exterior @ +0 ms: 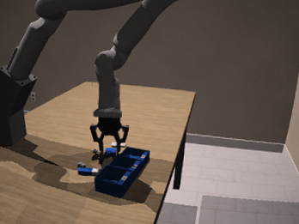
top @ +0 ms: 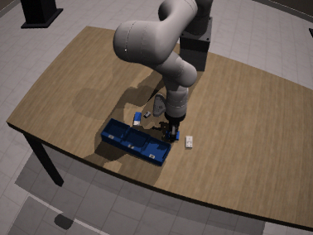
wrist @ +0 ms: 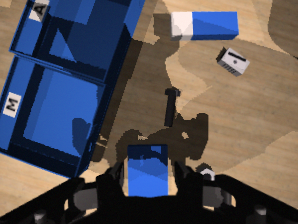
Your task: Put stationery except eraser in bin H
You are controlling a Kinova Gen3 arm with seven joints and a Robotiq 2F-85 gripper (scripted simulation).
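Right now the grey nut is 60 mm behind my hand and 20 mm below it. Also, from my hand: black bolt (70 mm to the right, 20 mm behind, 10 mm below); then flat blue pad (20 mm below); then white domino (70 mm to the left, 20 mm below, 20 mm ahead).
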